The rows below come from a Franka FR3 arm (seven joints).
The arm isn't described. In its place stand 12 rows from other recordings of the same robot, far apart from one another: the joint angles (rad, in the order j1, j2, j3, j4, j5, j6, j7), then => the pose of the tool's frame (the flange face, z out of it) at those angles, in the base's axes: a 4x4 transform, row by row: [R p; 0 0 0 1], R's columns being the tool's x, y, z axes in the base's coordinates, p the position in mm.
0.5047 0.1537 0.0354 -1.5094 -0.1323 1.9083 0.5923 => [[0.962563 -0.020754 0.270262 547.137], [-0.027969 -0.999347 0.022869 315.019], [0.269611 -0.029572 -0.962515 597.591], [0 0 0 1]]
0.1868 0.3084 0.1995 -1.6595 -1.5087 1.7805 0.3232 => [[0.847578 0.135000 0.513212 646.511], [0.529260 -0.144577 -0.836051 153.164], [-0.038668 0.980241 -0.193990 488.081], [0 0 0 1]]
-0.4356 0.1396 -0.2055 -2.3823 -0.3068 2.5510 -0.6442 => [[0.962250 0.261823 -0.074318 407.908], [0.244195 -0.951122 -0.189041 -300.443], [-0.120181 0.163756 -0.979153 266.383], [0 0 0 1]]
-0.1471 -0.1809 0.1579 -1.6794 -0.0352 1.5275 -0.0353 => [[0.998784 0.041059 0.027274 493.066], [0.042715 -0.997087 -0.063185 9.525], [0.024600 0.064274 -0.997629 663.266], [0 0 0 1]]
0.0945 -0.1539 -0.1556 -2.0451 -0.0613 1.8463 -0.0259 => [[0.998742 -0.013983 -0.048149 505.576], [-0.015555 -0.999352 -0.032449 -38.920], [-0.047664 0.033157 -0.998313 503.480], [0 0 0 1]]
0.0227 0.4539 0.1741 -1.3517 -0.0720 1.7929 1.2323 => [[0.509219 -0.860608 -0.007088 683.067], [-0.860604 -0.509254 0.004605 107.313], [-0.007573 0.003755 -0.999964 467.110], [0 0 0 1]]
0.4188 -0.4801 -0.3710 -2.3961 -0.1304 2.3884 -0.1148 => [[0.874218 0.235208 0.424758 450.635], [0.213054 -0.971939 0.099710 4.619], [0.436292 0.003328 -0.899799 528.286], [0 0 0 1]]
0.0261 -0.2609 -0.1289 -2.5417 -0.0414 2.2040 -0.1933 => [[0.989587 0.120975 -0.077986 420.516], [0.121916 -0.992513 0.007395 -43.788], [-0.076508 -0.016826 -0.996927 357.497], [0 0 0 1]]
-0.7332 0.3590 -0.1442 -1.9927 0.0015 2.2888 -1.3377 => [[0.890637 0.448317 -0.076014 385.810], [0.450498 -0.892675 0.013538 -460.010], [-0.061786 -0.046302 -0.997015 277.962], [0 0 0 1]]
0.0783 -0.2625 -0.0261 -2.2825 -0.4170 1.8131 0.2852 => [[0.987326 -0.055721 -0.148600 447.827], [-0.110981 -0.911735 -0.395502 -10.565], [-0.113446 0.406981 -0.906364 450.473], [0 0 0 1]]
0.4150 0.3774 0.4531 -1.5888 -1.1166 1.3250 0.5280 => [[0.914433 0.201712 0.350892 505.477], [0.403979 -0.401822 -0.821790 363.907], [-0.024768 0.893225 -0.448927 452.465], [0 0 0 1]]
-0.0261 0.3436 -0.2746 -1.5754 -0.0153 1.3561 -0.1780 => [[0.839209 -0.128535 -0.528400 567.415], [-0.115103 -0.991635 0.058412 -160.256], [-0.531488 0.011801 -0.846984 418.678], [0 0 0 1]]
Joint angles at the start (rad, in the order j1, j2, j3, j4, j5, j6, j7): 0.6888 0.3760 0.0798 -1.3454 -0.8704 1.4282 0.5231
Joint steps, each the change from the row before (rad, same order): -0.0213 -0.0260 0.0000 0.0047 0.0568 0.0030 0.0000; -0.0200 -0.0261 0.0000 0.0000 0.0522 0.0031 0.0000; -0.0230 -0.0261 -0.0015 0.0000 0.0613 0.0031 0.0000; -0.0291 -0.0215 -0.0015 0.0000 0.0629 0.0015 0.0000; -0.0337 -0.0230 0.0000 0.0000 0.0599 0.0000 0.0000; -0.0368 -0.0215 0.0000 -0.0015 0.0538 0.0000 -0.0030; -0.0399 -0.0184 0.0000 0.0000 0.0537 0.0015 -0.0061; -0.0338 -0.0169 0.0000 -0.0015 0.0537 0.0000 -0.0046; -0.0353 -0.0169 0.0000 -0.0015 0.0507 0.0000 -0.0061; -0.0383 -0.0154 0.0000 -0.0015 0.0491 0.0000 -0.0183; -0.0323 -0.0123 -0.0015 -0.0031 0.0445 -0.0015 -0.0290; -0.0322 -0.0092 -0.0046 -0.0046 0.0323 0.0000 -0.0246; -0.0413 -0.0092 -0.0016 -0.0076 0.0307 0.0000 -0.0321; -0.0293 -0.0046 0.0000 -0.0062 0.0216 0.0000 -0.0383; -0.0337 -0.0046 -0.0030 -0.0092 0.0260 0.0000 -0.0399
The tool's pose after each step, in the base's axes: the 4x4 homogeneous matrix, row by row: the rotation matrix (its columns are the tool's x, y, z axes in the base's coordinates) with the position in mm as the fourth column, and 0 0 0 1 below. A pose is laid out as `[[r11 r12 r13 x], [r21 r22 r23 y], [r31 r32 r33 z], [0 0 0 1]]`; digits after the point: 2 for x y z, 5 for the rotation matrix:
[[0.94648 0.07879 0.31300 532.69], [0.27758 -0.69358 -0.66475 364.26], [0.16472 0.71606 -0.67833 546.50], [0 0 0 1]]
[[0.95470 0.07091 0.28898 532.18], [0.24602 -0.73437 -0.63259 353.49], [0.16736 0.67504 -0.71855 559.12], [0 0 0 1]]
[[0.96376 0.06136 0.25962 532.04], [0.20934 -0.77719 -0.59343 341.24], [0.16537 0.62627 -0.76187 571.16], [0 0 0 1]]
[[0.97339 0.04757 0.22417 534.06], [0.16733 -0.81591 -0.55343 326.64], [0.15657 0.57622 -0.80216 580.31], [0 0 0 1]]
[[0.98120 0.02724 0.19108 536.26], [0.12323 -0.85038 -0.51154 310.00], [0.14855 0.52547 -0.83774 590.72], [0 0 0 1]]
[[0.98699 0.00487 0.16073 539.27], [0.08119 -0.87784 -0.47201 291.71], [0.13880 0.47892 -0.86682 600.07], [0 0 0 1]]
[[0.99102 -0.01812 0.13247 543.23], [0.04094 -0.90205 -0.42968 272.53], [0.12728 0.43125 -0.89321 608.48], [0 0 0 1]]
[[0.99359 -0.03754 0.10659 545.03], [0.00653 -0.92257 -0.38577 256.96], [0.11282 0.38399 -0.91642 615.40], [0 0 0 1]]
[[0.99469 -0.05864 0.08461 546.78], [-0.02628 -0.93931 -0.34205 240.54], [0.09953 0.33801 -0.93586 622.67], [0 0 0 1]]
[[0.99539 -0.07120 0.06430 549.09], [-0.04890 -0.95316 -0.29848 222.72], [0.08254 0.29396 -0.95225 629.29], [0 0 0 1]]
[[0.99660 -0.06919 0.04475 550.71], [-0.05528 -0.96417 -0.25945 207.42], [0.06110 0.25610 -0.96472 633.56], [0 0 0 1]]
[[0.99669 -0.07602 0.02868 553.94], [-0.06736 -0.97051 -0.23145 189.86], [0.04543 0.22876 -0.97242 635.93], [0 0 0 1]]
[[0.99661 -0.08150 0.01102 557.75], [-0.07753 -0.97578 -0.20455 168.64], [0.02742 0.20300 -0.97879 637.05], [0 0 0 1]]
[[0.99763 -0.06872 -0.00251 560.36], [-0.06799 -0.98030 -0.18544 154.31], [0.01028 0.18518 -0.98265 636.41], [0 0 0 1]]
[[0.99794 -0.06099 -0.02009 563.47], [-0.06345 -0.98466 -0.16256 136.43], [-0.00986 0.16350 -0.98649 634.35], [0 0 0 1]]

